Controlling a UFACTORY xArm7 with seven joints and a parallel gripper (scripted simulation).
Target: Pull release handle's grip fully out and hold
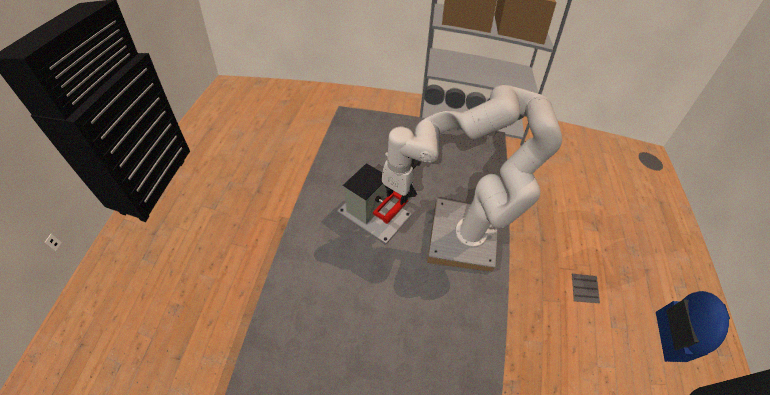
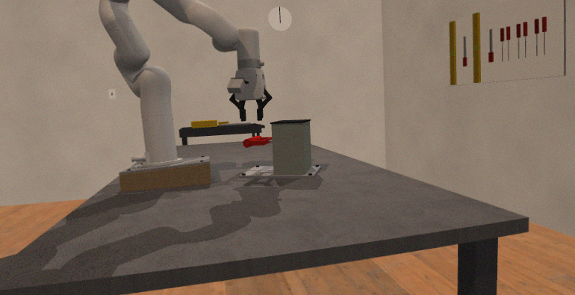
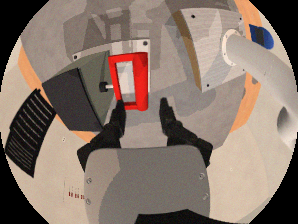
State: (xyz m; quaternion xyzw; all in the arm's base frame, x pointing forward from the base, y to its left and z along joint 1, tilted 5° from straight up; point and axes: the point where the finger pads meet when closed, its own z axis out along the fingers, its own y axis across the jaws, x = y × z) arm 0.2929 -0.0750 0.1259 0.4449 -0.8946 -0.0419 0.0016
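Now: the baseplate 8 cm ahead of my hand, 6 cm to the right of it and 19 cm below it.
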